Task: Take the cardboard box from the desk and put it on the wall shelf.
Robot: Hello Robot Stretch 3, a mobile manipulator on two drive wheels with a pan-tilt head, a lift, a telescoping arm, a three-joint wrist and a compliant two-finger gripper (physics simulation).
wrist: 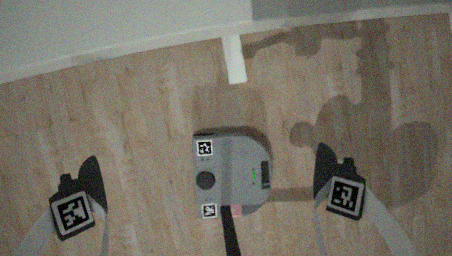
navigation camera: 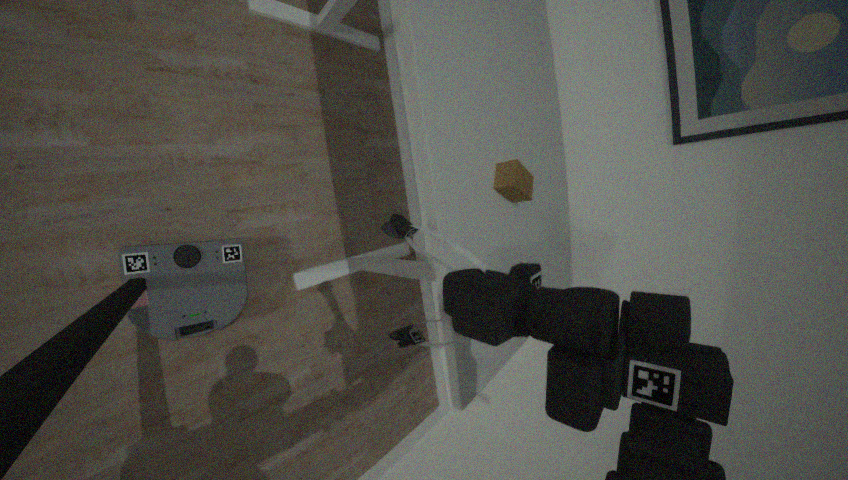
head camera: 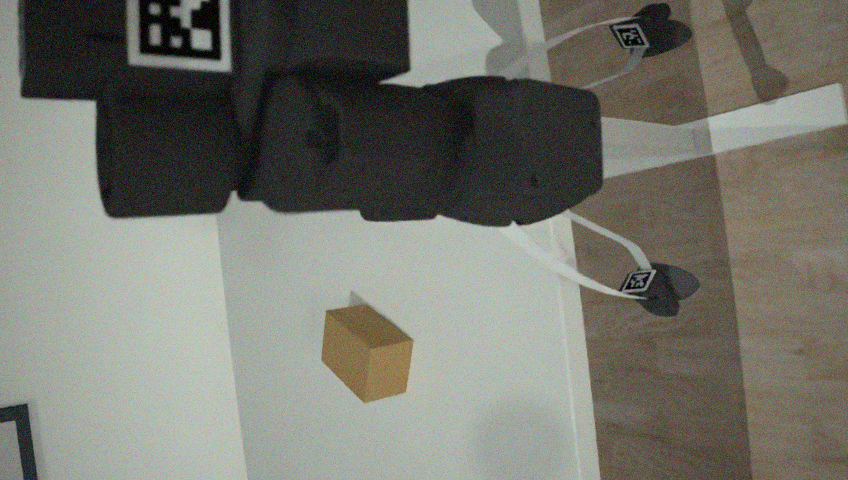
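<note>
The cardboard box (head camera: 365, 353) (navigation camera: 513, 181), plain brown, stands on the white desk (head camera: 476, 333) (navigation camera: 470, 118). In the head view it is below the dark wrist, with bare desk around it. My gripper (head camera: 666, 159) (navigation camera: 401, 280) (wrist: 210, 170) is open, its fingers spread wide with nothing between them. In the head view the fingertips appear beyond the desk's front edge, over the floor, to the upper right of the box. In the wrist view they frame the robot's own base. The box does not show in the wrist view. The wall shelf is not visible in these views.
A framed picture (head camera: 24, 440) (navigation camera: 671, 77) hangs on the wall behind the desk. A white desk foot (head camera: 779, 115) (navigation camera: 333, 273) (wrist: 236, 65) reaches out over the wooden floor. My grey base (navigation camera: 202, 297) (wrist: 247, 160) and black mast (navigation camera: 77, 350) (wrist: 230, 230) are on the floor side.
</note>
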